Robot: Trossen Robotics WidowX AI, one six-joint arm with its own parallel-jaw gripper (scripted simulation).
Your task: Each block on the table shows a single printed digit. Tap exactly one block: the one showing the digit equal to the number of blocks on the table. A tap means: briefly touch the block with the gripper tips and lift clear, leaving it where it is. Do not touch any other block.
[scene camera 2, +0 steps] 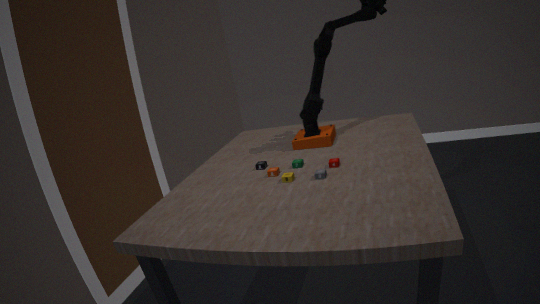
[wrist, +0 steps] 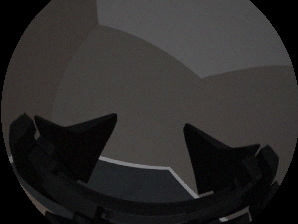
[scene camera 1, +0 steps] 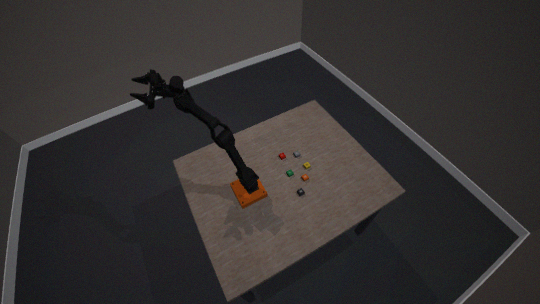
Labels:
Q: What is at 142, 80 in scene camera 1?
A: The gripper.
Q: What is the gripper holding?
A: Nothing.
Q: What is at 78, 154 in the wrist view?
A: The gripper.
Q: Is the gripper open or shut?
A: Open.

